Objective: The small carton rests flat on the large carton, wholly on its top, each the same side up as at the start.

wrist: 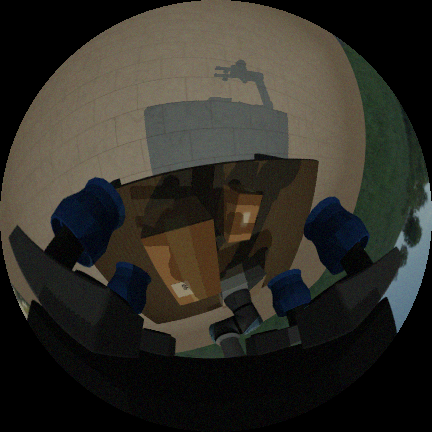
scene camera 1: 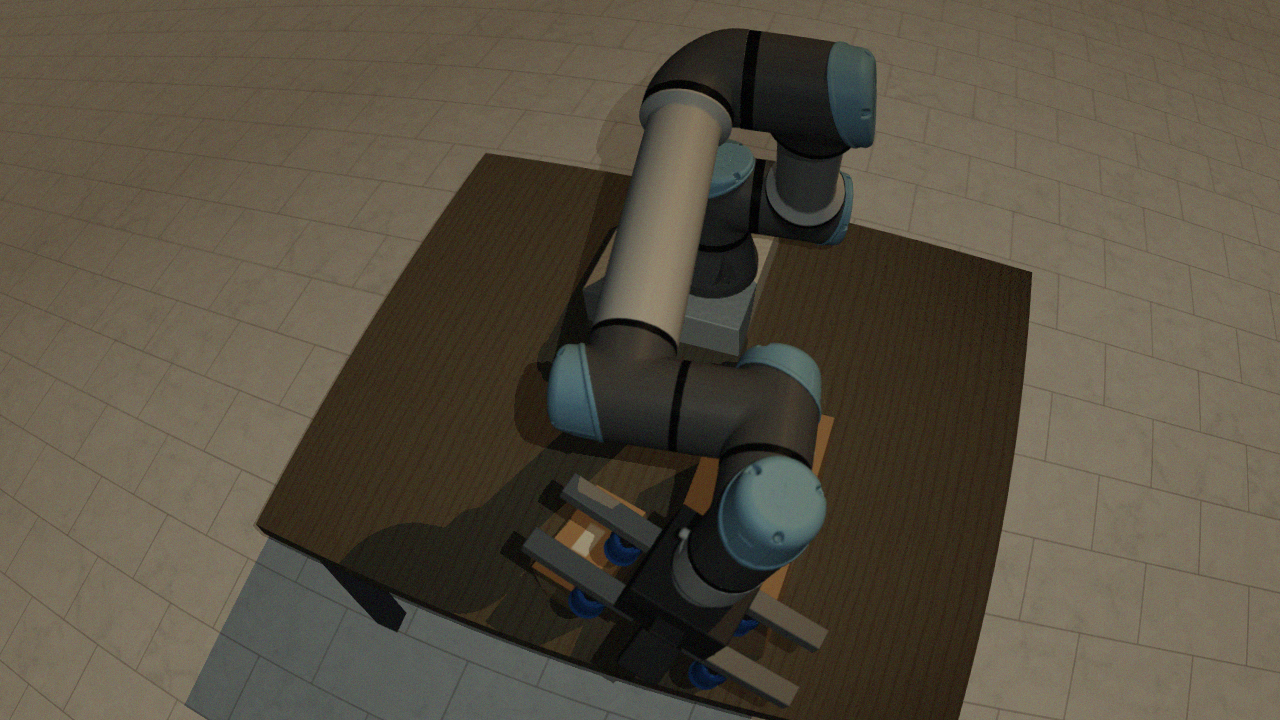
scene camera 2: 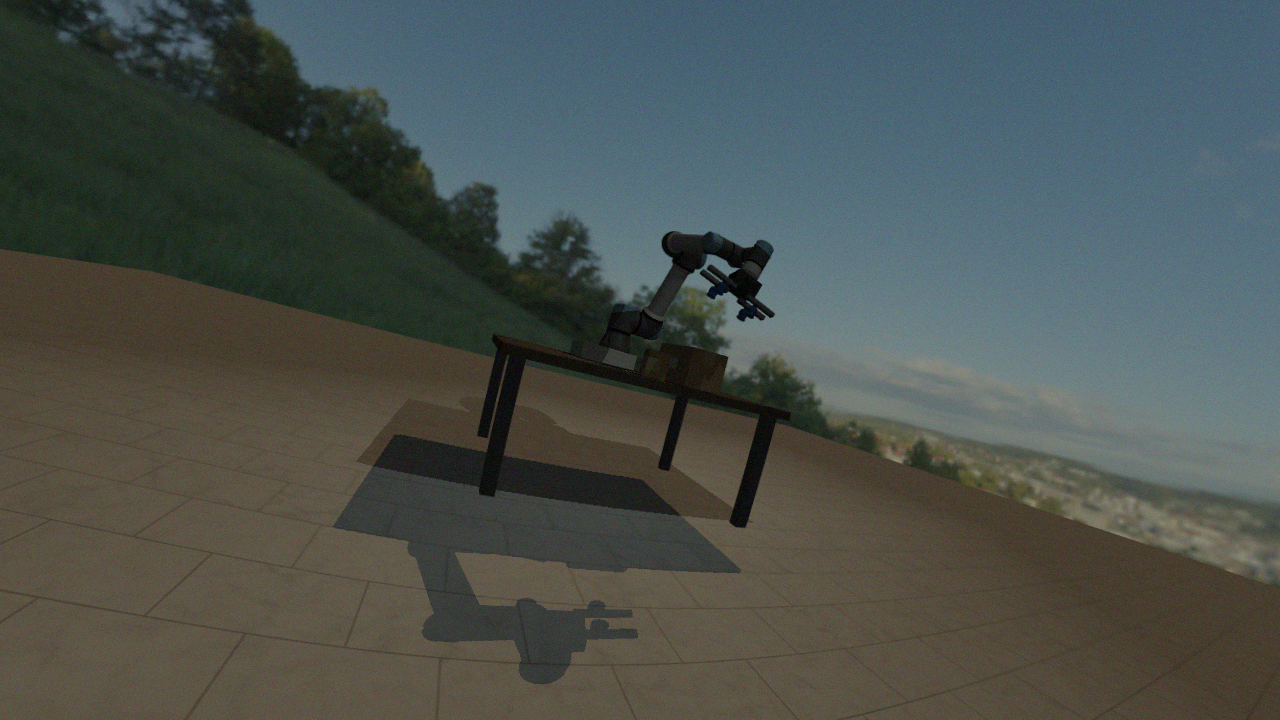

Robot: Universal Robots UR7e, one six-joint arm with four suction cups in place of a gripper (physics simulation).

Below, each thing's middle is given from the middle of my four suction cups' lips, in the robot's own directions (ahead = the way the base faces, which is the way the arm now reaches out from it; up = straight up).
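Counted from my suction cup, the small carton [scene camera 1: 582,534] is 190 mm to the right, 110 mm behind and 280 mm below. The large carton [scene camera 1: 699,497] is here too: my suction cup is 20 mm to the left of it and 230 mm past it, and 260 mm above it.
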